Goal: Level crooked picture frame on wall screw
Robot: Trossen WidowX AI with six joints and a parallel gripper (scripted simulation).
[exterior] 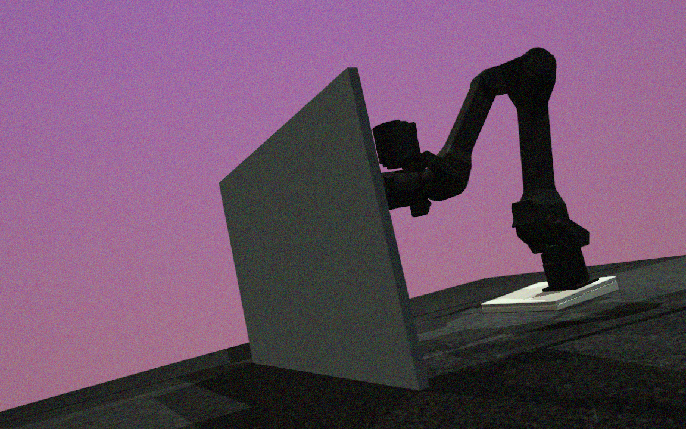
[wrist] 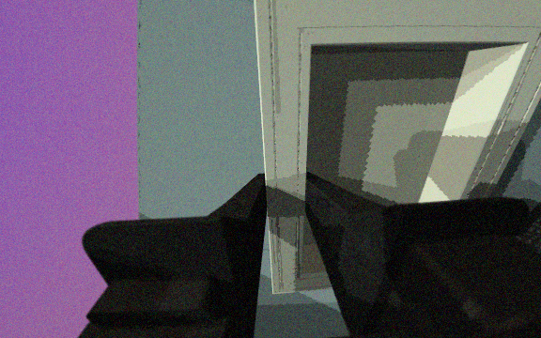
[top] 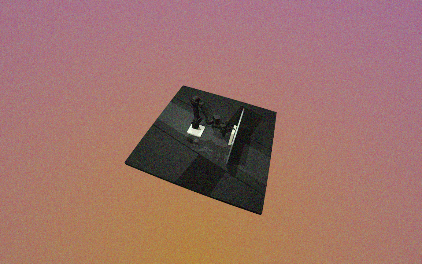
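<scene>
Now: gripper tip 2 cm to the left of the picture frame and 5 cm above it. From my gripper tip the other things lie so: wall panel (1 cm ahead, 7 cm below).
</scene>
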